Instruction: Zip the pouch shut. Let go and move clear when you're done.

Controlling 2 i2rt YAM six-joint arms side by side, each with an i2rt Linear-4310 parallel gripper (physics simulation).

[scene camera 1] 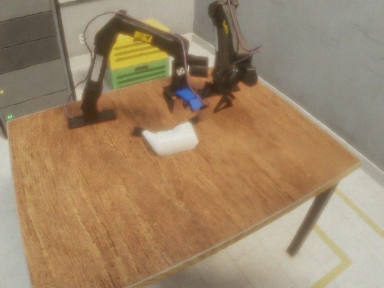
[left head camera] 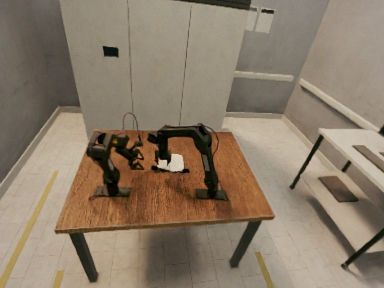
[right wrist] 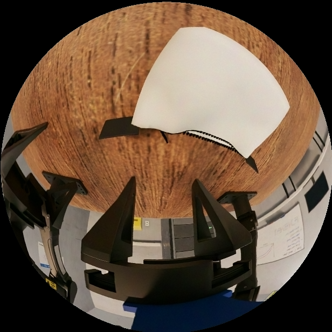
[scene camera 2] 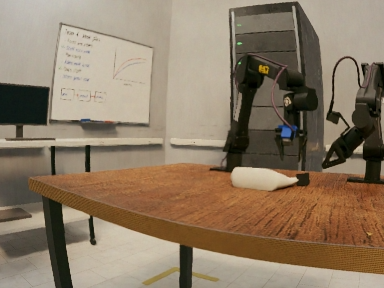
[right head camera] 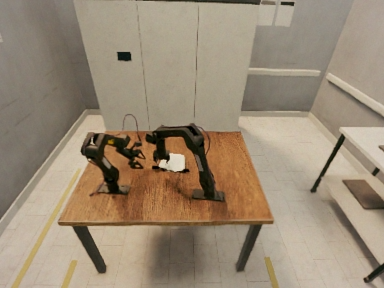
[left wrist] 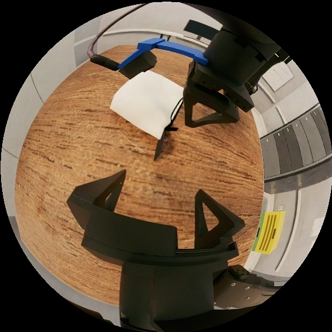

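A white pouch (left head camera: pixel 176 162) (right head camera: pixel 176 163) (scene camera 1: pixel 173 140) (scene camera 2: pixel 259 179) (left wrist: pixel 147 102) (right wrist: pixel 215 82) lies on the table. Its dark-toothed zipper (right wrist: pixel 210 138) shows a gap toward the right in the right wrist view, and a small dark pull (right wrist: pixel 165 136) sits near the left end. A dark tab (right wrist: pixel 120 128) sticks out at that end, a smaller tab (right wrist: pixel 253 164) at the other. My right gripper (right wrist: pixel 165 181) (scene camera 2: pixel 292 153) is partly open and empty, above the table beside the zipper edge. My left gripper (left wrist: pixel 163 183) is wide open and empty, tilted, off the pouch's left-tab end.
The wooden table (left head camera: pixel 140 212) (scene camera 1: pixel 150 210) carries both arm bases (left head camera: pixel 212 194) (left head camera: pixel 112 191). My two grippers are close together beside the pouch. A blue part (scene camera 1: pixel 191 99) is on the right wrist. Behind the arms in scene camera 1 stand yellow and green boxes (scene camera 1: pixel 140 75).
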